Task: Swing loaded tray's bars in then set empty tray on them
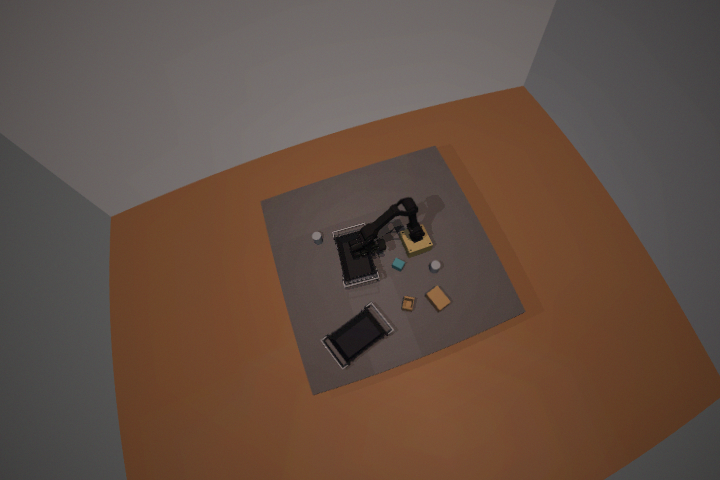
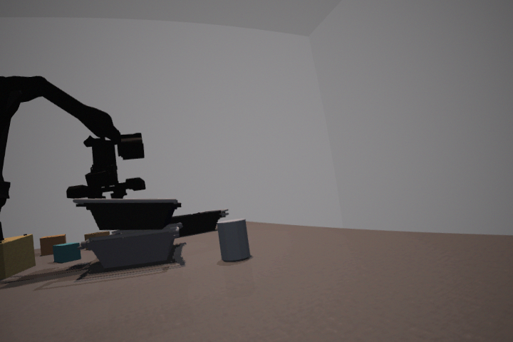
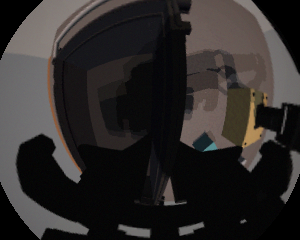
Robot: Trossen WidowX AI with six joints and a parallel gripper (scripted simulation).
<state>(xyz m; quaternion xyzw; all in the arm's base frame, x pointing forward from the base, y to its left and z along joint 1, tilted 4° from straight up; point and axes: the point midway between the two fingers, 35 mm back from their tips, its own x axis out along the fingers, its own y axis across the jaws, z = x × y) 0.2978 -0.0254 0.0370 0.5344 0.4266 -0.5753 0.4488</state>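
Now: gripper tip 80 mm short of the black tray, 30 mm below it and 20 mm to the left of it. From my gripper tip the other things lie so: tan box (350 mm to the left, 80 mm below, 70 mm behind); teal block (130 mm behind, 120 mm to the left, 70 mm below); flat tan block (400 mm to the left, 230 mm behind, 60 mm below).
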